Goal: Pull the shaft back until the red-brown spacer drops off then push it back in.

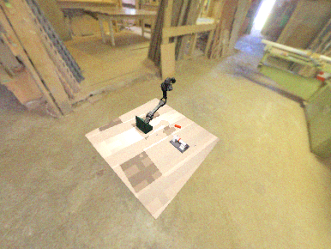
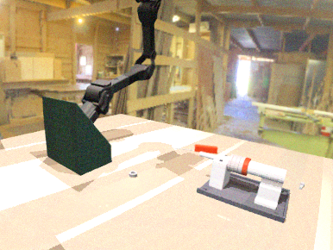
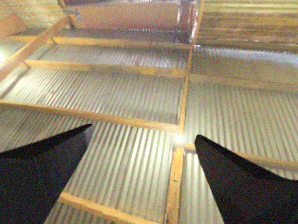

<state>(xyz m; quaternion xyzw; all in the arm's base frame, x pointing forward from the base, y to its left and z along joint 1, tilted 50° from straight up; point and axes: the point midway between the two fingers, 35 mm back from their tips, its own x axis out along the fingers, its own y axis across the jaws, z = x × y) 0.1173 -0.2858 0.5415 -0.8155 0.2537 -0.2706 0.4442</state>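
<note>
Now: the thin shaft 64 cm below my gripper tip, 26 cm ahead of it and 10 cm to the right of it. The rest, counted from my gripper tip: red-brown spacer: 64 cm below, 31 cm ahead, 10 cm to the right.
</note>
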